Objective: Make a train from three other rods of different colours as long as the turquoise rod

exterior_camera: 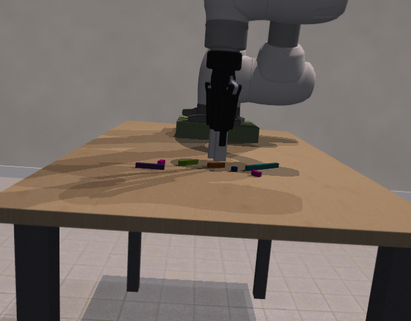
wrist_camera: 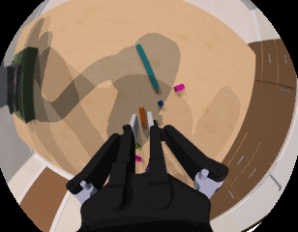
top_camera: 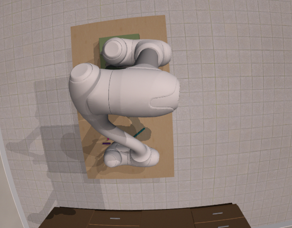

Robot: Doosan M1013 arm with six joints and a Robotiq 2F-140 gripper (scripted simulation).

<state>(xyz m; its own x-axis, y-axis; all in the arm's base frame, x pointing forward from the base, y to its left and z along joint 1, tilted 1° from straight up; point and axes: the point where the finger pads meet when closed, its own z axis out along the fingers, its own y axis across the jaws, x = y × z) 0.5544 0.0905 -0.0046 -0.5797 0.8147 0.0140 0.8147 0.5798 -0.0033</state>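
Right now my hand is 5 cm above the orange rod. Also, from my hand: blue rod (2 cm ahead, 4 cm to the left, 5 cm below); then lime rod (6 cm to the right, 5 cm below); then turquoise rod (4 cm behind, 10 cm to the left, 5 cm below).
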